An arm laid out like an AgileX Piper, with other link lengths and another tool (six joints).
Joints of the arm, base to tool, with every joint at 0 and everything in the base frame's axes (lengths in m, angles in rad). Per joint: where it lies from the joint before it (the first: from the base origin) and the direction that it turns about. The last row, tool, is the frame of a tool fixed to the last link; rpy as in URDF.
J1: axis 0 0 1 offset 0 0 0.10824
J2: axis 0 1 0 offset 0 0 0
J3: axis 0 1 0 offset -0.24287 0 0.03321
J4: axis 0.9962 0 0.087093 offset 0.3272 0 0.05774
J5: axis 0 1 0 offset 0 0 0
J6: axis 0.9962 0 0.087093 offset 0.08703 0 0.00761
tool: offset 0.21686 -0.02 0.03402 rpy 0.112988 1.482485 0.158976
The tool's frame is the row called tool.
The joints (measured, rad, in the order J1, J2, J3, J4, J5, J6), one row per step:
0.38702 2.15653 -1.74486 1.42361 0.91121 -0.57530
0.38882 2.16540 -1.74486 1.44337 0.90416 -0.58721
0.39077 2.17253 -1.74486 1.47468 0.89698 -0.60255
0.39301 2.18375 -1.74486 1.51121 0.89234 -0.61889
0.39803 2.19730 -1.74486 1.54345 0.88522 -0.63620
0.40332 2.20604 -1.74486 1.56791 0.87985 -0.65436
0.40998 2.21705 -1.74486 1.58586 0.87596 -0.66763
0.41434 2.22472 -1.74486 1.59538 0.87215 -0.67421
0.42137 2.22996 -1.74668 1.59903 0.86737 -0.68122
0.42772 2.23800 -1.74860 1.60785 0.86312 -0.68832
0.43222 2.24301 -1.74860 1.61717 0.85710 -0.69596
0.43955 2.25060 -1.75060 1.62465 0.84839 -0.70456
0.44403 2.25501 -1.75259 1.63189 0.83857 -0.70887
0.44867 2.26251 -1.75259 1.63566 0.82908 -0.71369
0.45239 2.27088 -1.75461 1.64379 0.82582 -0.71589
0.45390 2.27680 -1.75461 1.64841 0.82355 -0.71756
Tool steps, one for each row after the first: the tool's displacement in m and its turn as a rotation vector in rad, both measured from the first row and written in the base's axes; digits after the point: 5 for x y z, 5 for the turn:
0.00237 0.00152 -0.00183 0.00971 0.00246 -0.00761
0.00545 0.00368 -0.00009 0.02909 0.00437 -0.01831
0.00814 0.00632 0.00003 0.05148 0.01170 -0.02847
0.01011 0.00974 -0.00262 0.06783 0.01836 -0.03712
0.01103 0.01301 -0.00360 0.07936 0.01746 -0.04117
0.01038 0.01685 -0.00754 0.08570 0.02123 -0.04178
0.01008 0.01909 -0.01109 0.08768 0.02506 -0.04319
0.00863 0.02259 -0.01331 0.08598 0.02240 -0.04027
0.00771 0.02594 -0.01636 0.08756 0.02413 -0.03969
0.00790 0.02795 -0.01839 0.08919 0.02419 -0.04264
0.00757 0.03123 -0.02183 0.08768 0.02287 -0.04427
0.00888 0.03283 -0.02333 0.08785 0.02238 -0.05068
0.00931 0.03424 -0.02871 0.08275 0.02465 -0.05528
0.00915 0.03616 -0.03228 0.08464 0.03111 -0.05761
0.00923 0.03675 -0.03578 0.08434 0.03634 -0.05993

